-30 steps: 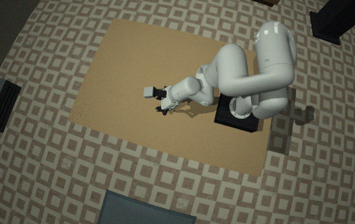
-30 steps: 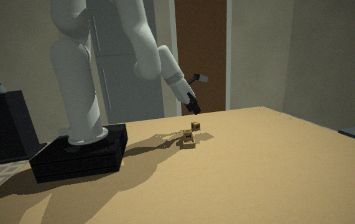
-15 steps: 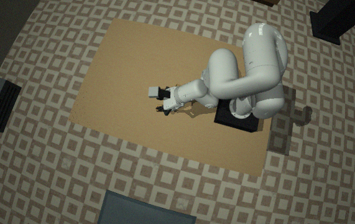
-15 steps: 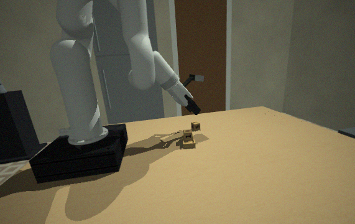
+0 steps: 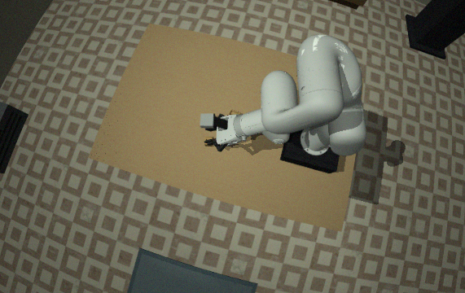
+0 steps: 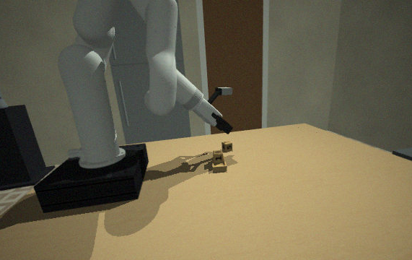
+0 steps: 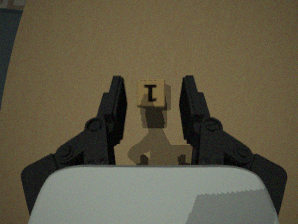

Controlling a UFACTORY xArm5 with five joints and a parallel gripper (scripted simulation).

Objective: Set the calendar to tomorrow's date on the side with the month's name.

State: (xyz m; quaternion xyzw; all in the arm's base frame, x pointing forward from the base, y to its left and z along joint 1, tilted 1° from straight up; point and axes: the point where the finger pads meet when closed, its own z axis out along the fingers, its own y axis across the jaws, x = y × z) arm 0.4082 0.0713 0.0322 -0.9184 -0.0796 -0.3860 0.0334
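My hand is 8 cm above the wooden date cube, 1 cm to the right of it and 1 cm short of it. Also, from my hand: wooden calendar tray (11 cm to the right, 9 cm below, 6 cm behind).
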